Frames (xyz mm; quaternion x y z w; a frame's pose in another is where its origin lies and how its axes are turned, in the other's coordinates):
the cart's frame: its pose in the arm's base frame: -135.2 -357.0 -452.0 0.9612 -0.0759 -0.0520 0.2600
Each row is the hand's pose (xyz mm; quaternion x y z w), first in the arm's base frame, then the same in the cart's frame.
Working: the arm's base frame: its pose in the cart's frame: 43.8 -91.2 -582.9 -0.9612 0.0759 0.0520 0.2600

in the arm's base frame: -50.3 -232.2 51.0 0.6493 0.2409 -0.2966 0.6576
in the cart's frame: 31.4 138.8 -505.5 -0.4983 -0.1388 -0.3238 0.7922
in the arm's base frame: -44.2 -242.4 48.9 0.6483 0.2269 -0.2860 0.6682
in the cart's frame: 39.3 145.7 -499.5 -0.5072 -0.1315 -0.3069 0.7945
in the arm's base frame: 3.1 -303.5 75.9 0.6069 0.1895 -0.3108 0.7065
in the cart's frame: 94.8 205.9 -499.3 -0.5548 -0.1643 -0.2723 0.7688
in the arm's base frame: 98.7 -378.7 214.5 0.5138 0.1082 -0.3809 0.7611
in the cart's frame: 193.4 329.1 -594.7 -0.6325 -0.2535 -0.2025 0.7033
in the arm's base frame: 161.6 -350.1 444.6 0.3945 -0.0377 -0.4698 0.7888
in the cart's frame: 236.3 414.1 -815.3 -0.6893 -0.3810 -0.0748 0.6116
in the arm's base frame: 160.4 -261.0 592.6 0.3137 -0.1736 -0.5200 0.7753
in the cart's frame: 210.8 413.3 -986.2 -0.6941 -0.4698 0.0482 0.5433
